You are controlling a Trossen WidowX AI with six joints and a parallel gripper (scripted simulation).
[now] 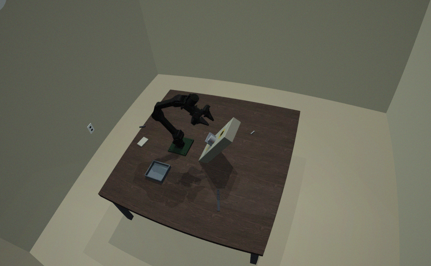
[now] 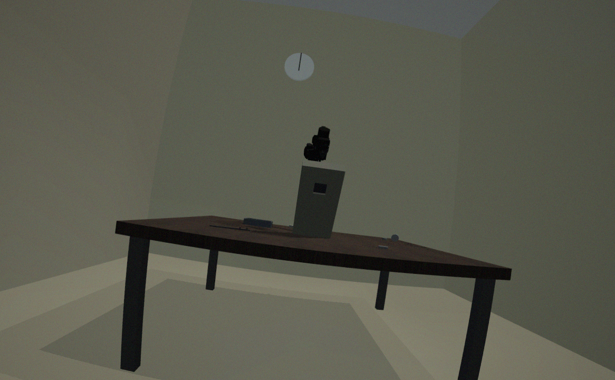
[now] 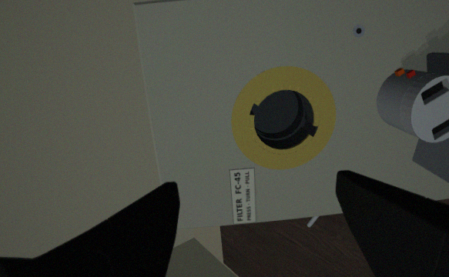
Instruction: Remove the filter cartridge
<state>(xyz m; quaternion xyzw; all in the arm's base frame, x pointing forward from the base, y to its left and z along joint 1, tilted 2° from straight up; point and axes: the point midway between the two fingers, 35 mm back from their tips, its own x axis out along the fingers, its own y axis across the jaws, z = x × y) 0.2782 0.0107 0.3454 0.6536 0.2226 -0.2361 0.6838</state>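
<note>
The filter cartridge lies 15 cm below my gripper tip, 1 cm to the right of it and 1 cm behind it. Also, from my gripper tip: tray: 36 cm behind, 33 cm below, 28 cm to the right; then short pin: 33 cm below, 28 cm to the left, 20 cm ahead; then beige service panel: 17 cm below, 3 cm ahead.
</note>
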